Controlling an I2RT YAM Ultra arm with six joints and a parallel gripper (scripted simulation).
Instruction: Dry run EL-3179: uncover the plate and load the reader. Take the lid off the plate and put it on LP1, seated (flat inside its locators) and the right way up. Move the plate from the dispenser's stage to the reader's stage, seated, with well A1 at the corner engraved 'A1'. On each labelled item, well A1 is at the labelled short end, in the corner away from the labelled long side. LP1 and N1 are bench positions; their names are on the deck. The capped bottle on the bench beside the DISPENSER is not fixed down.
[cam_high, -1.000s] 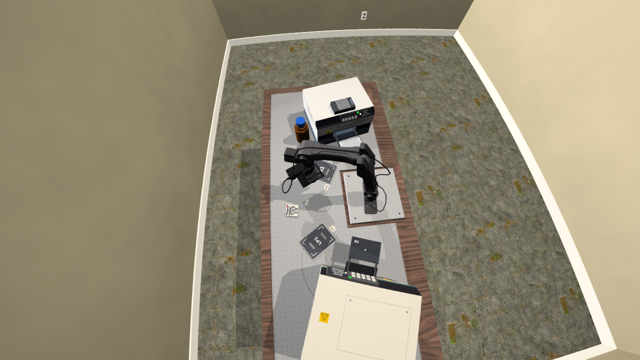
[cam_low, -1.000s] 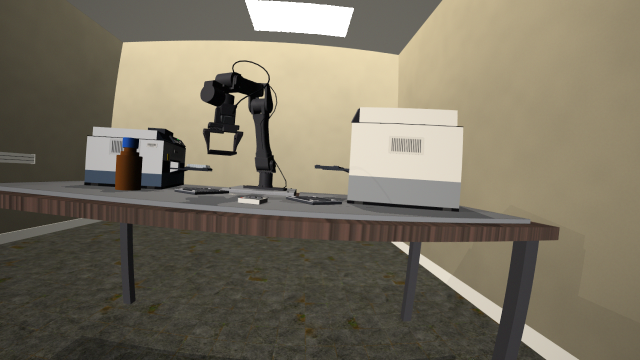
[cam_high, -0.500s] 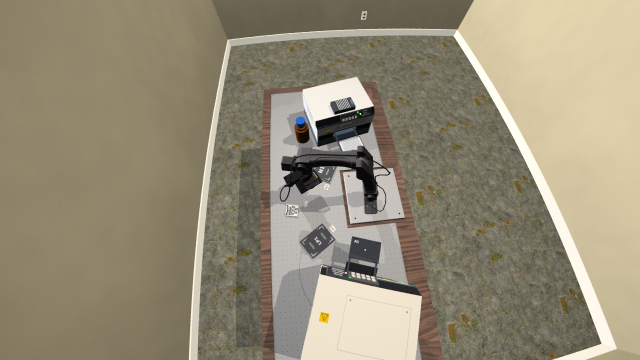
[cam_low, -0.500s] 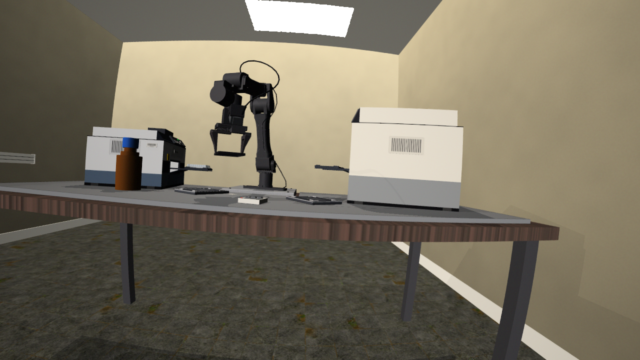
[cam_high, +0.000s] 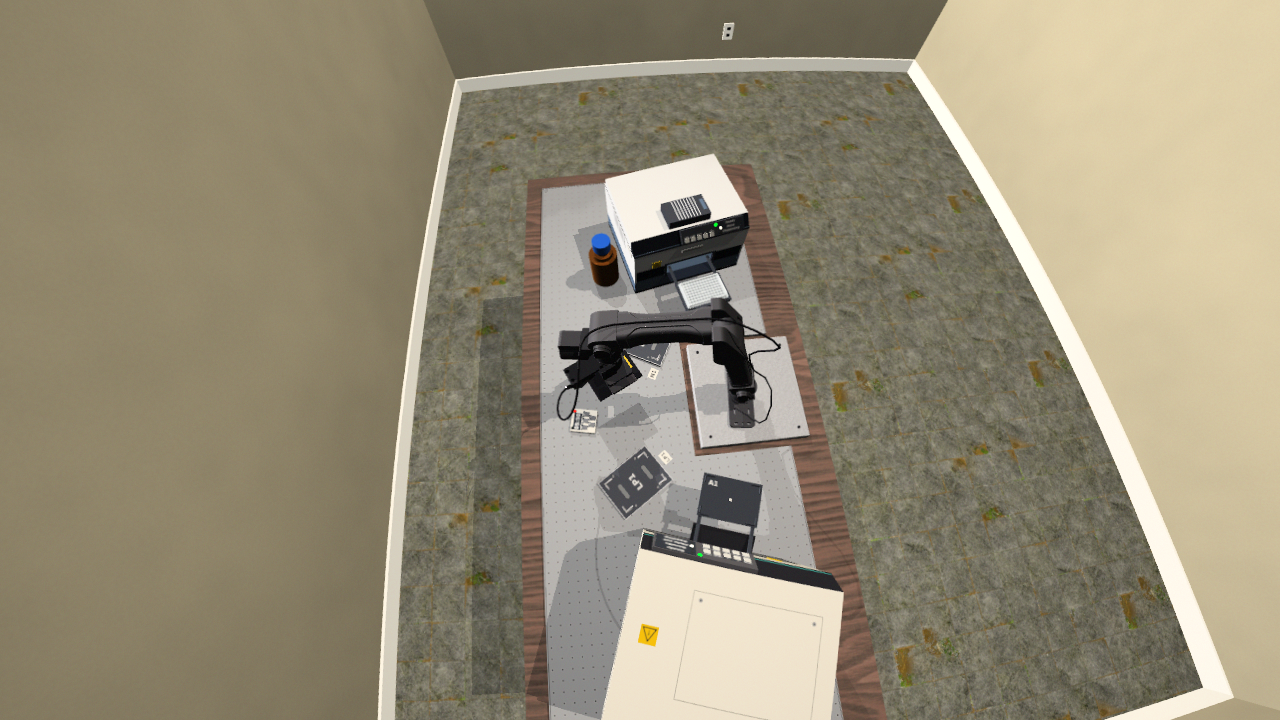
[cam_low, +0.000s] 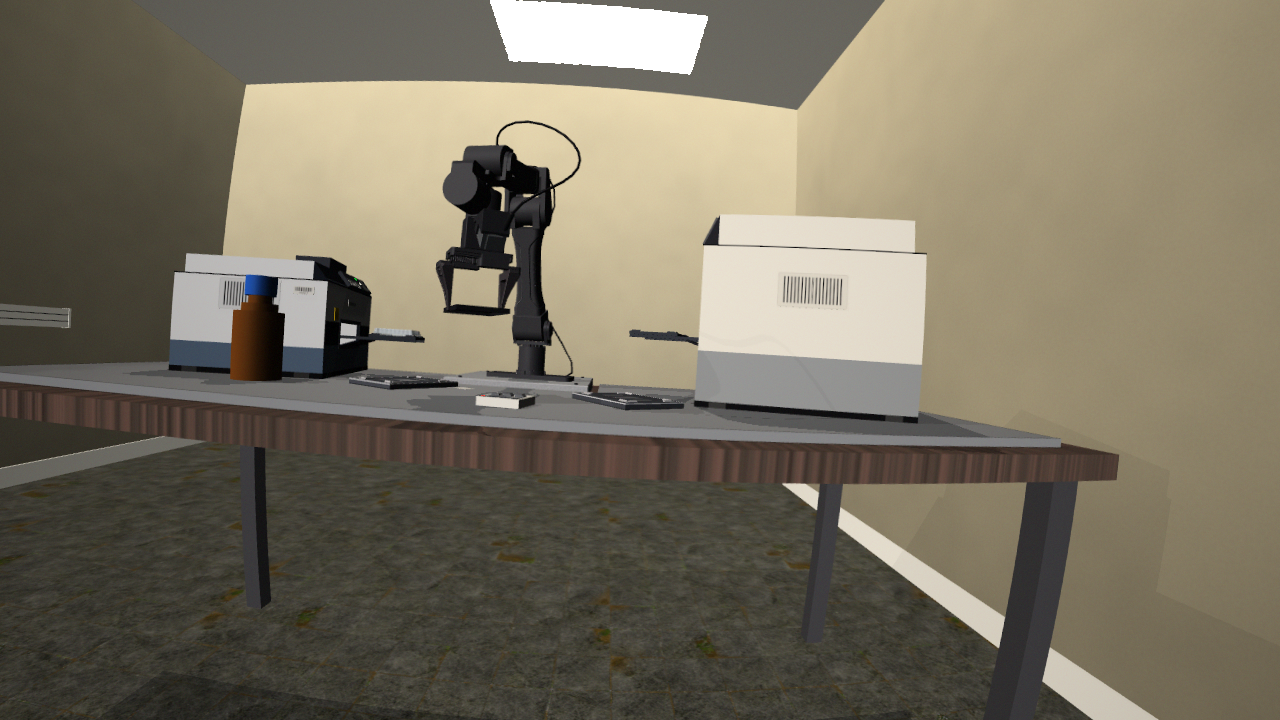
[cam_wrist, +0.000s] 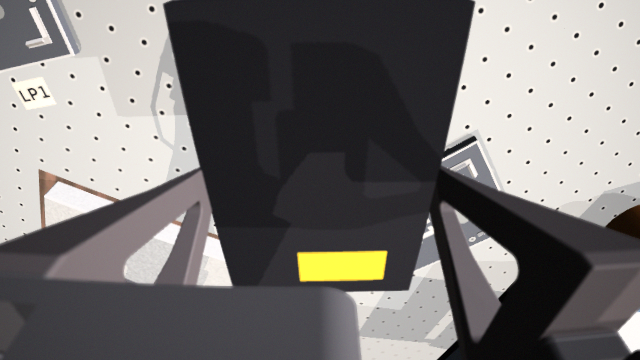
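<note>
My gripper is now 14 cm past the LP1 tag, 19 cm to the right of it and 14 cm above it. Round my hand: lid: right at my hand; then capped brown bottle: 5 cm ahead, 40 cm to the right, 3 cm below; then clear well plate: 25 cm behind, 28 cm to the right, 5 cm below.
</note>
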